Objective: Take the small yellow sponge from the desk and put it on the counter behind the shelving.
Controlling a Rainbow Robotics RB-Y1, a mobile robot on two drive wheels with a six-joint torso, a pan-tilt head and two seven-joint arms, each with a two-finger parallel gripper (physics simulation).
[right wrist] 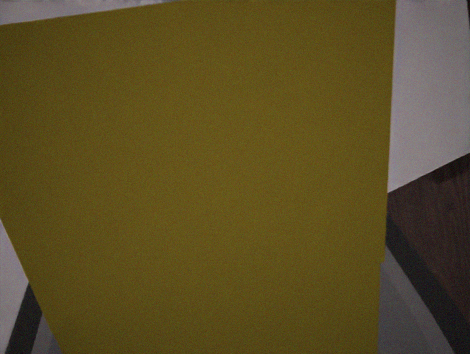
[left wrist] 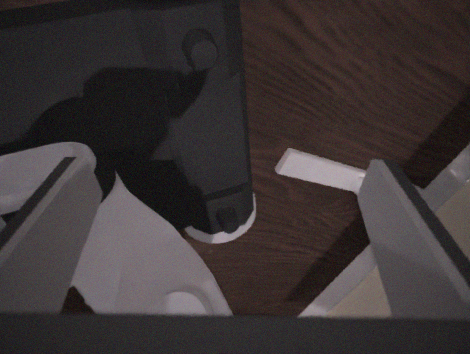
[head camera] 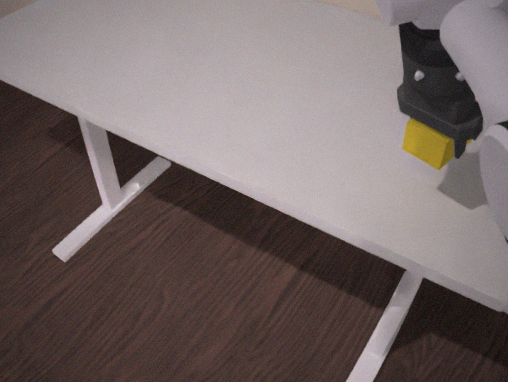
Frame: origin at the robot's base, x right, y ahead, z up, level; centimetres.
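Seen in the pictures: left gripper, fingertip midpoint: (left wrist: 228, 177); right gripper, fingertip midpoint: (right wrist: 207, 198).
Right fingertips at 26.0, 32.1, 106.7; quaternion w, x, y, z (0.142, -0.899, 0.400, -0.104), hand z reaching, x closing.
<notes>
A point is followed by its place in that frame, as x, y, z.
The yellow sponge (head camera: 427, 143) @(22.5, 28.6, 109.3) (right wrist: 200, 150) @(28.1, 34.2, 110.8) is a small block. My right gripper (head camera: 436, 139) @(26.0, 32.1, 106.7) (right wrist: 207, 198) @(26.0, 32.1, 106.7) is shut on it, with a finger on each side. In the head view they are at the right, above the white desk (head camera: 225, 100) @(-5.4, 58.7, 95.1) (right wrist: 430, 85) @(35.5, 19.2, 95.1). A shadow on the desk top lies apart from the sponge, so the sponge looks raised. The sponge fills most of the right wrist view and hides much of the fingers. My left gripper (left wrist: 228, 177) @(-24.1, -5.5, 55.8) is open and empty, its fingers wide apart. The counter and the shelving do not show in these views.
The desk's front edge runs down to the right in the head view. White desk legs (head camera: 100, 162) @(-59.9, 116.0, 29.3) (head camera: 392, 320) @(41.7, 48.4, 26.6) stand on the dark wood floor (head camera: 200, 280) @(-19.4, 81.8, 0.1) (left wrist: 325, 90) @(6.3, 34.8, 0.1). The dark robot base (left wrist: 220, 130) @(-2.2, 1.8, 19.1) shows in the left wrist view, near the left gripper.
</notes>
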